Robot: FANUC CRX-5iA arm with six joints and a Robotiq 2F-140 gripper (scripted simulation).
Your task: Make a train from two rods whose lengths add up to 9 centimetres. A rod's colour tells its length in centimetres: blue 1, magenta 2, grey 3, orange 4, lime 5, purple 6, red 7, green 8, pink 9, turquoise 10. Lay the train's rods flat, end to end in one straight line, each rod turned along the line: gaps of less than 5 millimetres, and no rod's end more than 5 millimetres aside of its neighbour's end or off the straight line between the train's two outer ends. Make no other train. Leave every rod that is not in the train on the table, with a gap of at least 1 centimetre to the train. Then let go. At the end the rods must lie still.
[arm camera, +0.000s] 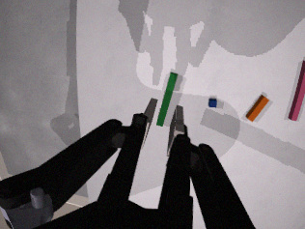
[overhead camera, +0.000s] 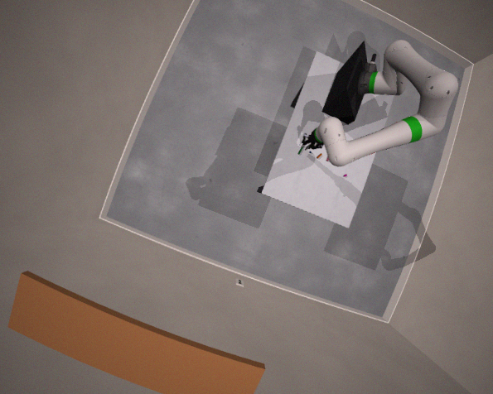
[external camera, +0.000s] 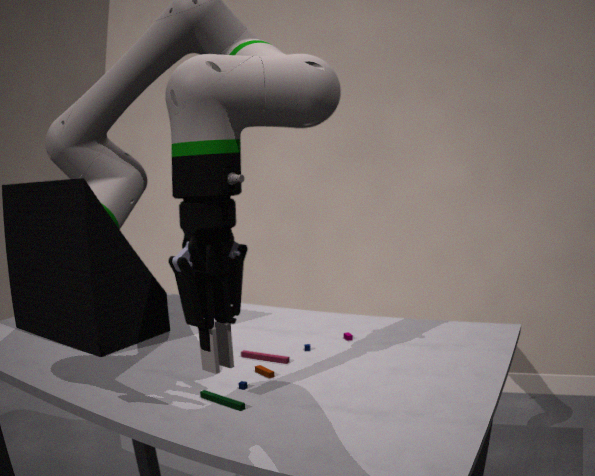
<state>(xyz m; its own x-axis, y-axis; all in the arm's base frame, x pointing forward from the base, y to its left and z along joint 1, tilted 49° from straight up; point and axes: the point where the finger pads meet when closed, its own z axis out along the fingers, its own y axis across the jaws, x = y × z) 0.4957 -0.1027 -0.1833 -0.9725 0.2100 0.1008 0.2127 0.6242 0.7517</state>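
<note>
The green rod is 80 mm below my hand. From my hand the other things lie so: pink rod 30 mm behind, 200 mm to the left, 80 mm below; then orange rod 130 mm to the left, 80 mm below; then magenta rod 70 mm ahead, 360 mm to the left, 80 mm below.
</note>
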